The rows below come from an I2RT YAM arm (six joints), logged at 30 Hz.
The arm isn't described. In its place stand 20 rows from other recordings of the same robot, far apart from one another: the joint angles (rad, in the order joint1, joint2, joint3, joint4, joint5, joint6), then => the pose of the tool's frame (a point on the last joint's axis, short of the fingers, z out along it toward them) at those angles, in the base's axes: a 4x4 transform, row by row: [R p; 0 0 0 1], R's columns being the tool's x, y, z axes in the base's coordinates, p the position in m.
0.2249, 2.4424, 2.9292, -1.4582, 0.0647, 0.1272 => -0.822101, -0.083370, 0.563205, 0.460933; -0.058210, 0.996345, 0.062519, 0.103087; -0.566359, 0.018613, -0.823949, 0.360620; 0, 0, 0, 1
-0.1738, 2.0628, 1.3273, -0.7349, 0.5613, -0.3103 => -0.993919, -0.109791, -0.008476, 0.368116; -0.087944, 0.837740, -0.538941, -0.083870; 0.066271, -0.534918, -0.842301, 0.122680; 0, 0, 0, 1
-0.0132, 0.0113, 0.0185, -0.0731, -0.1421, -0.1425 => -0.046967, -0.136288, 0.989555, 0.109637; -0.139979, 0.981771, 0.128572, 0.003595; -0.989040, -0.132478, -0.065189, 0.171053; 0, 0, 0, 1
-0.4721, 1.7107, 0.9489, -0.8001, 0.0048, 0.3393 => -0.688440, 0.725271, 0.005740, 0.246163; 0.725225, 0.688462, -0.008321, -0.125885; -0.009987, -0.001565, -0.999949, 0.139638; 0, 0, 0, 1
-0.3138, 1.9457, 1.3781, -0.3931, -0.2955, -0.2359 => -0.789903, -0.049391, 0.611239, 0.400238; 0.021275, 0.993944, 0.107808, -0.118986; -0.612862, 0.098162, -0.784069, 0.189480; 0, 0, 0, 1
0.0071, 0.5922, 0.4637, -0.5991, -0.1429, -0.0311 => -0.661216, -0.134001, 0.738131, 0.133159; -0.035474, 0.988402, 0.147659, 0.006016; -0.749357, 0.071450, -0.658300, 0.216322; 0, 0, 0, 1
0.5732, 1.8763, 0.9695, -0.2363, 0.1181, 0.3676 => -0.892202, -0.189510, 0.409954, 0.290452; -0.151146, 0.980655, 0.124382, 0.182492; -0.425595, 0.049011, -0.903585, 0.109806; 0, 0, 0, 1
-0.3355, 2.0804, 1.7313, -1.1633, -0.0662, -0.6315 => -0.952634, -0.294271, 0.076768, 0.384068; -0.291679, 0.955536, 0.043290, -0.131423; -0.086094, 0.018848, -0.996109, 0.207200; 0, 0, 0, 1
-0.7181, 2.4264, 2.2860, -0.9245, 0.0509, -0.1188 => -0.734167, 0.592834, 0.330977, 0.392947; 0.484269, 0.798887, -0.356741, -0.345728; -0.475901, -0.101626, -0.873608, 0.215916; 0, 0, 0, 1
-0.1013, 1.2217, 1.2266, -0.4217, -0.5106, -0.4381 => -0.213556, -0.493549, 0.843091, 0.270839; -0.350311, 0.844296, 0.405521, -0.010043; -0.911963, -0.208742, -0.353200, 0.380246; 0, 0, 0, 1
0.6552, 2.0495, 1.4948, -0.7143, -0.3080, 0.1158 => -0.827362, -0.560251, 0.039878, 0.321339; -0.496922, 0.763235, 0.412967, 0.260542; -0.261801, 0.321857, -0.909873, 0.166744; 0, 0, 0, 1
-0.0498, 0.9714, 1.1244, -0.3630, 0.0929, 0.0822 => -0.195989, 0.156802, 0.967988, 0.210674; 0.091623, 0.985743, -0.141127, -0.013807; -0.976316, 0.061031, -0.207561, 0.405303; 0, 0, 0, 1
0.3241, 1.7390, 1.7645, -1.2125, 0.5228, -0.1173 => -0.861385, -0.200878, 0.466544, 0.334448; -0.396347, 0.840245, -0.369997, 0.093605; -0.317687, -0.503623, -0.803392, 0.342786; 0, 0, 0, 1
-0.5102, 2.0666, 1.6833, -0.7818, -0.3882, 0.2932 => -0.674631, 0.539663, 0.503624, 0.388333; 0.684090, 0.713400, 0.151925, -0.201877; -0.277297, 0.447018, -0.850460, 0.211463; 0, 0, 0, 1
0.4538, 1.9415, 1.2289, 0.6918, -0.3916, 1.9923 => -0.675031, 0.323155, 0.663252, 0.395919; 0.609128, -0.263127, 0.748149, 0.208228; 0.416288, 0.909030, -0.019224, 0.242563; 0, 0, 0, 1
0.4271, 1.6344, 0.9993, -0.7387, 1.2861, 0.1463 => -0.875068, 0.184162, 0.447593, 0.274502; -0.353272, 0.389104, -0.850762, 0.087392; -0.330838, -0.902597, -0.275434, 0.197547; 0, 0, 0, 1
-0.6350, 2.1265, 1.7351, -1.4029, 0.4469, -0.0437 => -0.804297, 0.423072, -0.417272, 0.300919; 0.543672, 0.807349, -0.229365, -0.240828; 0.239846, -0.411337, -0.879361, 0.196312; 0, 0, 0, 1
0.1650, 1.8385, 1.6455, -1.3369, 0.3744, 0.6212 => -0.881856, 0.461306, 0.097605, 0.343609; 0.402311, 0.844084, -0.354497, 0.044017; -0.245919, -0.273348, -0.929949, 0.272948; 0, 0, 0, 1
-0.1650, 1.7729, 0.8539, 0.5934, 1.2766, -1.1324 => -0.986917, 0.114201, 0.113809, 0.338866; -0.101829, 0.105768, -0.989163, -0.090965; -0.125001, -0.987811, -0.092755, 0.186779; 0, 0, 0, 1
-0.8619, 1.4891, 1.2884, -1.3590, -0.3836, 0.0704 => -0.600019, 0.745262, 0.290793, 0.173961; 0.799840, 0.551941, 0.235832, -0.182377; 0.015256, 0.374092, -0.927266, 0.279568; 0, 0, 0, 1
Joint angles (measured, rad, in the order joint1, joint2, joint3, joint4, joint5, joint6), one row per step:
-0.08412 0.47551 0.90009 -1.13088 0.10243 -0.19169
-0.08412 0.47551 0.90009 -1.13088 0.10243 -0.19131
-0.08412 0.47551 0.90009 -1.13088 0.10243 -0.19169
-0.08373 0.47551 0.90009 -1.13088 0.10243 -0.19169
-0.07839 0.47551 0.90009 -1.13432 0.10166 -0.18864
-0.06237 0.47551 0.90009 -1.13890 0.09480 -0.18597
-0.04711 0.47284 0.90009 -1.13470 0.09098 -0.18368
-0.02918 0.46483 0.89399 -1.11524 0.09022 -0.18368
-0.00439 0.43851 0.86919 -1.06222 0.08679 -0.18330
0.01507 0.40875 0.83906 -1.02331 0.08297 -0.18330
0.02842 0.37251 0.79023 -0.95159 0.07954 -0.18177
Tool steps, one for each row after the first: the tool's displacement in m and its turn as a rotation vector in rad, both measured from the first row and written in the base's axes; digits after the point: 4 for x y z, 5 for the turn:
0.0000 0.0000 0.0000 0.00028 -0.00006 -0.00025
0.0000 0.0000 0.0000 0.00000 0.00000 0.00000
0.0000 0.0000 0.0000 0.00000 0.00000 0.00039
-0.0002 0.0004 -0.0003 0.00305 0.00289 0.00434
-0.0003 0.0018 -0.0007 0.00981 0.00676 0.02382
-0.0005 0.0029 -0.0002 0.01350 -0.00051 0.04054
-0.0001 0.0041 0.0001 0.01274 -0.02175 0.05919
0.0004 0.0059 -0.0012 0.01290 -0.07622 0.08678
-0.0003 0.0073 -0.0050 0.01449 -0.11470 0.10953
0.0015 0.0084 -0.0108 0.01654 -0.17396 0.12516

